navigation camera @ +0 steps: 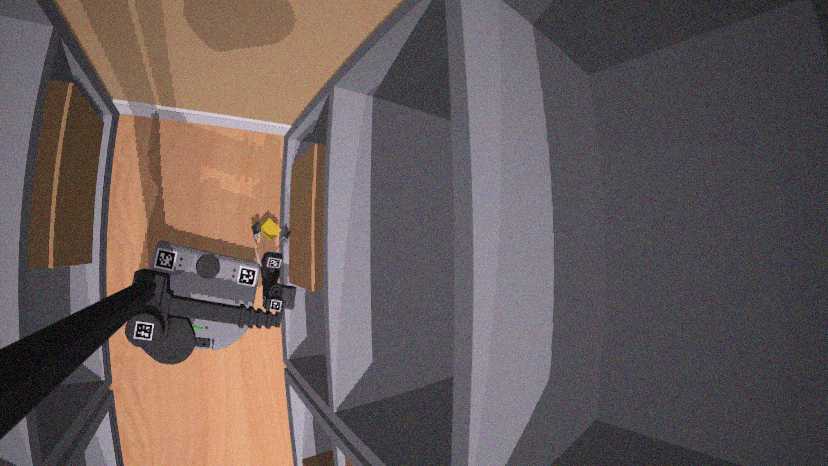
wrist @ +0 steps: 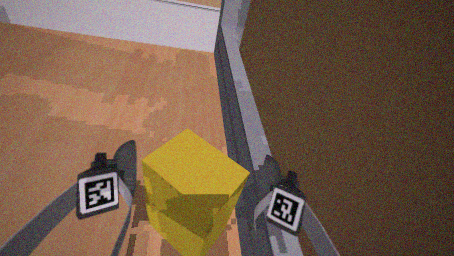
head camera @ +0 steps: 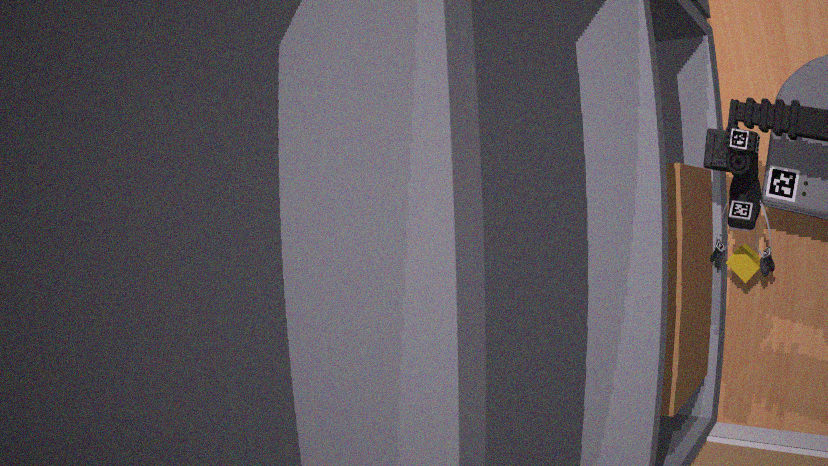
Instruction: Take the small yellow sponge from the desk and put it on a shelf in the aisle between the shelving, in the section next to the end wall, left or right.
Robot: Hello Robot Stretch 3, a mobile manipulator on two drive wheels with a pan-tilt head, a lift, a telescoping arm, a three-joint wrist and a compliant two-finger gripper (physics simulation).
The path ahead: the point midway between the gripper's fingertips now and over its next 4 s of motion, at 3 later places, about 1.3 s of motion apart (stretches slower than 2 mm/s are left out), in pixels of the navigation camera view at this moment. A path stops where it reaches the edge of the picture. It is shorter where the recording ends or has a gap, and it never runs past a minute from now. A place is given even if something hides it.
The gripper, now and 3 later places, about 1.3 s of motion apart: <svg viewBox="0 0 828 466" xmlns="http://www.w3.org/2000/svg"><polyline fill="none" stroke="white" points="271,225 273,225 281,222 293,218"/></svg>
